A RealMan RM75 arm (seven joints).
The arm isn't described. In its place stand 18 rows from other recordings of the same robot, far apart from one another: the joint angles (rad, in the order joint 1, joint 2, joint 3, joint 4, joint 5, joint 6, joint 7), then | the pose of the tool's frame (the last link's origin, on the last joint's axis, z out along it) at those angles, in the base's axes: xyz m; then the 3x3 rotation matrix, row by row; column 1 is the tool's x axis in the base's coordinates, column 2 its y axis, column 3 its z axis.
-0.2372, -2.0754, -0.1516, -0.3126, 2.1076, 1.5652, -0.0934 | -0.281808 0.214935 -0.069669; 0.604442 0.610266 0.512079; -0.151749 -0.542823 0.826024; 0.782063 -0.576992 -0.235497
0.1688, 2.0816, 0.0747, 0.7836, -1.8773, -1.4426, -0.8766 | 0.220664 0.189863 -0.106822; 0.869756 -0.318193 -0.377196; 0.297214 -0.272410 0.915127; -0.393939 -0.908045 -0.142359
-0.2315, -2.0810, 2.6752, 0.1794, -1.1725, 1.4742, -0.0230 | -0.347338 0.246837 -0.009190; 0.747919 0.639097 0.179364; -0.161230 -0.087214 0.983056; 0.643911 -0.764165 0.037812
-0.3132, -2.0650, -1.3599, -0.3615, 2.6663, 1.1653, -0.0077 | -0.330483 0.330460 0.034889; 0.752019 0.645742 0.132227; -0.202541 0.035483 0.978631; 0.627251 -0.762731 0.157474
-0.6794, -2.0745, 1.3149, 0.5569, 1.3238, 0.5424, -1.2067 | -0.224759 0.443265 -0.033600; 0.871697 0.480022 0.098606; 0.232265 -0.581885 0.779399; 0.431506 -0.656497 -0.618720
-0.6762, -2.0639, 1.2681, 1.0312, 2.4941, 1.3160, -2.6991 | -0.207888 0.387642 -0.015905; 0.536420 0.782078 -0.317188; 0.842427 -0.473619 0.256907; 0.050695 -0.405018 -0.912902
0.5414, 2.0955, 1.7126, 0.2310, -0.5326, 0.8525, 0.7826 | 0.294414 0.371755 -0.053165; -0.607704 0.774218 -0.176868; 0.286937 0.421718 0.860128; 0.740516 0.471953 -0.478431
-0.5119, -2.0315, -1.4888, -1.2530, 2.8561, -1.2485, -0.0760 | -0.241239 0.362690 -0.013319; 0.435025 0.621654 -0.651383; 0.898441 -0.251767 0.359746; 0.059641 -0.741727 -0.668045
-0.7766, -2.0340, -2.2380, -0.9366, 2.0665, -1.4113, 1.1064 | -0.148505 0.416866 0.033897; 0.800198 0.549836 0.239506; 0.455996 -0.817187 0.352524; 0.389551 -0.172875 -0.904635
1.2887, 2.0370, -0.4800, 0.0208, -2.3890, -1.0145, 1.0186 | 0.089921 0.418695 -0.112185; 0.975690 0.108778 -0.190255; 0.137845 -0.979501 0.146889; -0.170377 -0.169544 -0.970684
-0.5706, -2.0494, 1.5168, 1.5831, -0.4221, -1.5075, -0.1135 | -0.148225 0.360778 0.021861; 0.477524 0.741895 -0.470704; 0.861511 -0.290160 0.416661; 0.172540 -0.604482 -0.777709
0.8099, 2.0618, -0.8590, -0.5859, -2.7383, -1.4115, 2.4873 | 0.270842 0.359035 -0.031636; 0.334200 -0.882168 0.331799; -0.932580 -0.360460 -0.019042; 0.136399 -0.303065 -0.943158
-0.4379, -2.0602, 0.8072, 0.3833, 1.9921, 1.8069, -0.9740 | -0.275545 0.236811 -0.040403; 0.784412 0.214006 0.582150; 0.234549 -0.971239 0.040999; 0.574181 0.104382 -0.812047
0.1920, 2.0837, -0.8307, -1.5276, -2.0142, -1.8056, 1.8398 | 0.247502 0.265711 0.102377; 0.885083 -0.448710 -0.123638; -0.372120 -0.841769 0.391090; -0.279561 -0.300139 -0.912010
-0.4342, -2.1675, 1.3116, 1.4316, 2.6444, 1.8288, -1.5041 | -0.218548 0.284830 -0.005280; 0.894490 -0.121306 -0.430317; -0.164751 -0.984190 -0.065021; -0.415626 0.129056 -0.900333
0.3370, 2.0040, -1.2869, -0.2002, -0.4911, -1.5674, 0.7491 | 0.307900 0.297194 0.040151; 0.421736 -0.721663 -0.548946; 0.151439 -0.540854 0.827371; -0.893983 -0.432064 -0.118809
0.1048, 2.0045, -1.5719, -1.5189, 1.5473, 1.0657, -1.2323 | 0.164817 0.297887 0.010982; 0.817440 -0.437210 -0.375019; -0.255366 -0.858652 0.444416; -0.516314 -0.267516 -0.813545
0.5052, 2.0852, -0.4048, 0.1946, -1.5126, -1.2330, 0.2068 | 0.296858 0.287712 -0.090799; 0.767138 -0.553039 -0.325035; -0.082493 -0.587537 0.804982; -0.636156 -0.590719 -0.496343
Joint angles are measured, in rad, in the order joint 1, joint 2, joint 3, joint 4, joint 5, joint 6, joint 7. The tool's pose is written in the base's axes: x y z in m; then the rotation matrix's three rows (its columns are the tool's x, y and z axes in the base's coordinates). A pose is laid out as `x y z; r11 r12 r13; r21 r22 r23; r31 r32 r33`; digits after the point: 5 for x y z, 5 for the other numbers.
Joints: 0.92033 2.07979 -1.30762 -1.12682 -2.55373 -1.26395 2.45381
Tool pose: 0.08565 0.43204 -0.01091; 0.91209 -0.33642 0.23433; -0.40743 -0.80742 0.42670; 0.04565 -0.48467 -0.87351
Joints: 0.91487 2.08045 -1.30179 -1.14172 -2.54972 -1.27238 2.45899
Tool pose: 0.08467 0.43106 -0.00870; 0.91102 -0.34441 0.22676; -0.41086 -0.80499 0.42800; 0.03513 -0.48309 -0.87487
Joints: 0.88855 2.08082 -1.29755 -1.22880 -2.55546 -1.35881 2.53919
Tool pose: 0.08237 0.42037 0.00085; 0.88510 -0.40037 0.23727; -0.46485 -0.78521 0.40909; 0.02252 -0.47239 -0.88110
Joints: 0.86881 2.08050 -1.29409 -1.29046 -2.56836 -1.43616 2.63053
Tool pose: 0.08400 0.41096 0.00808; 0.84377 -0.46807 0.26261; -0.53648 -0.75000 0.38691; 0.01586 -0.46735 -0.88393
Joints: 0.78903 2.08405 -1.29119 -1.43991 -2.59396 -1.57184 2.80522
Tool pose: 0.09649 0.38851 0.02489; 0.73973 -0.59708 0.31031; -0.67270 -0.64470 0.36310; -0.01675 -0.47734 -0.87856
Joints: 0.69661 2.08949 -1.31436 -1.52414 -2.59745 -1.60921 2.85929
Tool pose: 0.11522 0.37136 0.02904; 0.68701 -0.64522 0.33425; -0.72605 -0.59072 0.35200; -0.02966 -0.48450 -0.87429
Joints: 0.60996 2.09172 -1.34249 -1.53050 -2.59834 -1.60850 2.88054
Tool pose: 0.14330 0.35769 0.02405; 0.62243 -0.69079 0.36795; -0.78244 -0.53773 0.31407; -0.01910 -0.48339 -0.87520
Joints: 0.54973 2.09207 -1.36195 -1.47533 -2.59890 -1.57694 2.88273
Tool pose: 0.17275 0.34927 0.01419; 0.55406 -0.73198 0.39651; -0.83247 -0.48502 0.26787; -0.00375 -0.47850 -0.87808
